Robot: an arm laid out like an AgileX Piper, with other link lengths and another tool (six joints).
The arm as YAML. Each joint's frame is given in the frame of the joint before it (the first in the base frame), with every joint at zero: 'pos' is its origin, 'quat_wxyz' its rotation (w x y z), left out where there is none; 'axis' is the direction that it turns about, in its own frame. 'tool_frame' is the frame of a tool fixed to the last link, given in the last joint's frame.
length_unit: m
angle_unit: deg
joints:
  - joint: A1
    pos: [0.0, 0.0, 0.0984]
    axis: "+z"
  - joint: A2
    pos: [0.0, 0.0, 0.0]
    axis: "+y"
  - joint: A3
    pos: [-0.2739, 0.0, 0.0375]
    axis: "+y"
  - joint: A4
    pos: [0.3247, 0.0, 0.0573]
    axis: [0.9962, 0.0, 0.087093]
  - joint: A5
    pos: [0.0, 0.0, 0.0]
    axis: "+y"
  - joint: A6
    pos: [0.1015, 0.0, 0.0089]
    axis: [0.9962, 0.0, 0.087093]
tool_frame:
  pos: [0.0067, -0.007, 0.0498]
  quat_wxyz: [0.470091, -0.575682, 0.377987, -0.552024]
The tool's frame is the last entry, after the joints.
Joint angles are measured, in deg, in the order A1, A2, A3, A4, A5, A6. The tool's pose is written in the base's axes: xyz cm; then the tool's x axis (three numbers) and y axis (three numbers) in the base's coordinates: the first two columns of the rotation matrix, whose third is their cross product. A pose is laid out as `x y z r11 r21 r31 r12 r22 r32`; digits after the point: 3 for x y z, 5 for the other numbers.
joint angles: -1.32 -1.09 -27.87 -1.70 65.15 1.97
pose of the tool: 10.319 -1.349 32.154 0.19475 -0.96775 0.15977 -0.51263 -0.23930 -0.82459
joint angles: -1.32 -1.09 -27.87 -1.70 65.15 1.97
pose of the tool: 10.319 -1.349 32.154 0.19475 -0.96775 0.15977 -0.51263 -0.23930 -0.82459
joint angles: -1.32 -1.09 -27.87 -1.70 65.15 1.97
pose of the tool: 10.319 -1.349 32.154 0.19475 -0.96775 0.15977 -0.51263 -0.23930 -0.82459
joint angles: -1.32 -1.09 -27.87 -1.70 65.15 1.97
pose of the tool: 10.319 -1.349 32.154 0.19475 -0.96775 0.15977 -0.51263 -0.23930 -0.82459
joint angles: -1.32 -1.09 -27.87 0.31 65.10 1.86
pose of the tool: 10.347 -1.053 32.138 0.21446 -0.96756 0.13354 -0.50659 -0.22708 -0.83174
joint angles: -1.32 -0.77 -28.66 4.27 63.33 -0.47
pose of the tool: 10.295 -0.308 32.986 0.26516 -0.95639 0.12248 -0.45844 -0.23681 -0.85659
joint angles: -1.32 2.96 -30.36 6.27 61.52 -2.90
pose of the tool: 11.303 0.118 33.842 0.30065 -0.94507 0.12825 -0.44978 -0.25907 -0.85474
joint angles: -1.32 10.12 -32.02 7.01 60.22 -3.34
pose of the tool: 13.837 0.168 33.699 0.31649 -0.94346 0.09863 -0.50853 -0.25652 -0.82195
